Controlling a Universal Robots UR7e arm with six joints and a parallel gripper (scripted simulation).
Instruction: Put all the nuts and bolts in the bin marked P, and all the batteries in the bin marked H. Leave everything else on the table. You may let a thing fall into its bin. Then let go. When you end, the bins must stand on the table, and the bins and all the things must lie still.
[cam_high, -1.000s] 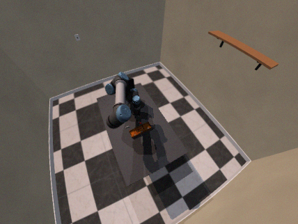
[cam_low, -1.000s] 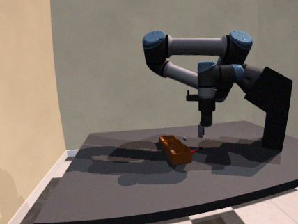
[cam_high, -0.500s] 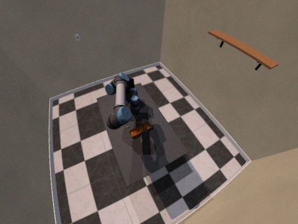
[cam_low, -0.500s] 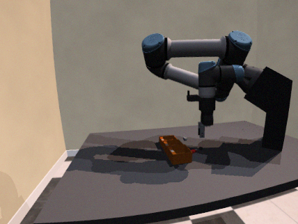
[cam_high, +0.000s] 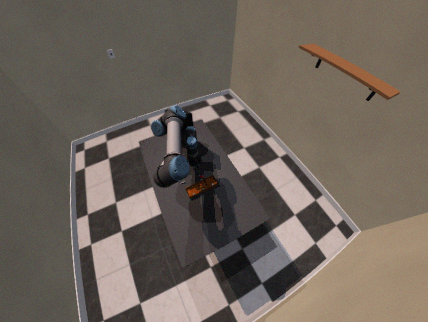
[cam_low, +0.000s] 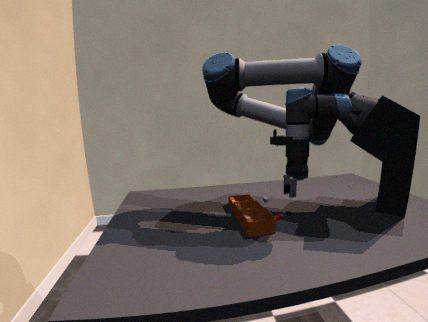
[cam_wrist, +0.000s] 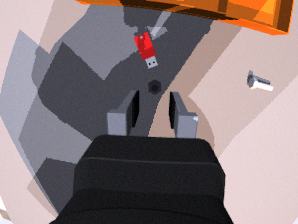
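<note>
Now: the dark nut 8 cm below my hand. The rest, counted from my hand: red battery: 12 cm ahead, 4 cm to the right, 8 cm below; orange battery: 13 cm ahead, 4 cm to the right, 7 cm below; orange three-compartment bin: 13 cm ahead, 4 cm to the right, 6 cm below.
</note>
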